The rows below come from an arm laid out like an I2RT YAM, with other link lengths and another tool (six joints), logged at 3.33 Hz.
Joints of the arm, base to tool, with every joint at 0 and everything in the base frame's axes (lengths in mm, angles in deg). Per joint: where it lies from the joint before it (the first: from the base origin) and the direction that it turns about. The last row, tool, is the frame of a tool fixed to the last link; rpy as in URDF.
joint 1: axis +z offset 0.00 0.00 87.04
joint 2: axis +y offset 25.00 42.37 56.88
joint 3: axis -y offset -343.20 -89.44 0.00
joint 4: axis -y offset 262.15 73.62 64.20
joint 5: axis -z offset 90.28 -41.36 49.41
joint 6: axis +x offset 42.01 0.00 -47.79
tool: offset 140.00 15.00 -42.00 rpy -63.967 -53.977 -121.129
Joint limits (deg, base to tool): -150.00..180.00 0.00..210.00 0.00..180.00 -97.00..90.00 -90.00..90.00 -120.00..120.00
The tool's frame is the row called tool.
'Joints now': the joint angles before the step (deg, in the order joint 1, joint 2, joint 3, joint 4, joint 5, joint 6). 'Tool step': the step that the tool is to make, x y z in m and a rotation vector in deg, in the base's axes. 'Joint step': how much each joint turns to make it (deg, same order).
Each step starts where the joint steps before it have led.
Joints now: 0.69 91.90 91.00 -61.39 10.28 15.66
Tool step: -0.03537 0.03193 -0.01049 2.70 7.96 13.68
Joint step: 2.36 0.04 -0.04 -6.75 -7.36 -9.16
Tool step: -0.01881 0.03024 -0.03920 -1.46 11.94 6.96
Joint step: 5.29 6.10 -0.18 -5.66 -0.18 -1.70
